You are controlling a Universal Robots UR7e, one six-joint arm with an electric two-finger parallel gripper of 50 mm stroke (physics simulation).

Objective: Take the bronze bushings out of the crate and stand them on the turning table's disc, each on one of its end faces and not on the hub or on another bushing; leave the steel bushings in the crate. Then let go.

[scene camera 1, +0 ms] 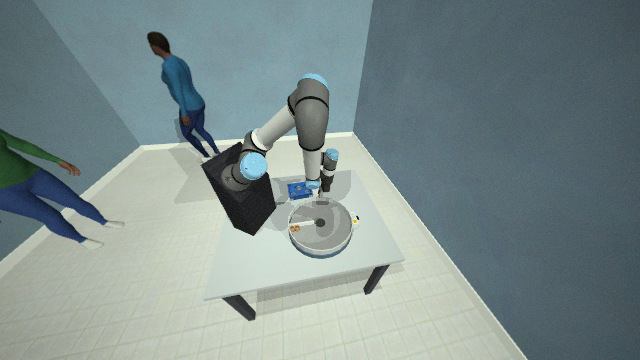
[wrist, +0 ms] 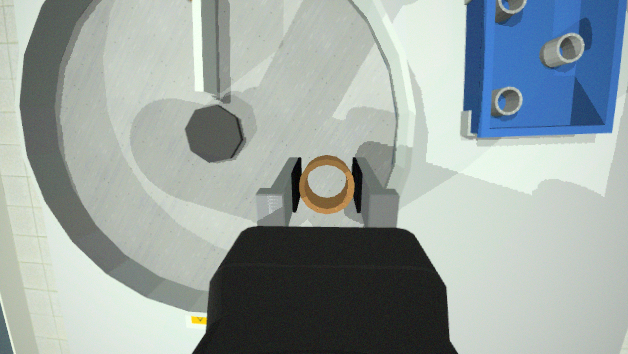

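Pixels of known places: gripper, between the fingertips: (scene camera 1: 320,195) (wrist: 326,174); arm's base, origin of its link: (scene camera 1: 236,178).
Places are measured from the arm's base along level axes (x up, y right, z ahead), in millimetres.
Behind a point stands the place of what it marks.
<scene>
My gripper (scene camera 1: 320,194) @(x -226, y 3, z 471 mm) (wrist: 326,174) @(x -226, y 3, z 471 mm) is shut on a bronze bushing (wrist: 326,205) @(x -216, y 3, z 488 mm), held with its bore pointing up and down. In the wrist view it hangs over the turning table's disc (scene camera 1: 325,241) @(x -356, y 266, z 451 mm) (wrist: 305,65) @(x -356, y 27, z 376 mm), inside the rim on the crate side, apart from the dark hub (scene camera 1: 320,223) @(x -349, y 138, z 447 mm) (wrist: 214,133) @(x -348, y 128, z 448 mm). Its height above the disc is hard to tell. Two bronze bushings (scene camera 1: 292,228) (scene camera 1: 297,228) are side by side on the disc near its left rim. The blue crate (scene camera 1: 300,196) @(x -384, y -166, z 350 mm) (wrist: 474,85) @(x -385, y -168, z 391 mm) holds steel bushings (wrist: 552,54) @(x -385, y -255, z 355 mm) (wrist: 497,106) @(x -379, y -193, z 415 mm) (wrist: 503,15) @(x -385, y -193, z 314 mm).
A white bar (scene camera 1: 302,223) @(x -326, y 131, z 329 mm) (wrist: 198,50) @(x -321, y 127, z 369 mm) reaches from the rim towards the hub, beside the two standing bushings. The raised rim (wrist: 401,70) @(x -322, y -65, z 388 mm) surrounds the disc. A small box with a yellow mark (scene camera 1: 355,220) @(x -349, y 161, z 685 mm) (wrist: 199,320) @(x -351, y 166, z 689 mm) is beside the turning table. Two people (scene camera 1: 182,85) (scene camera 1: 25,185) are beyond the table.
</scene>
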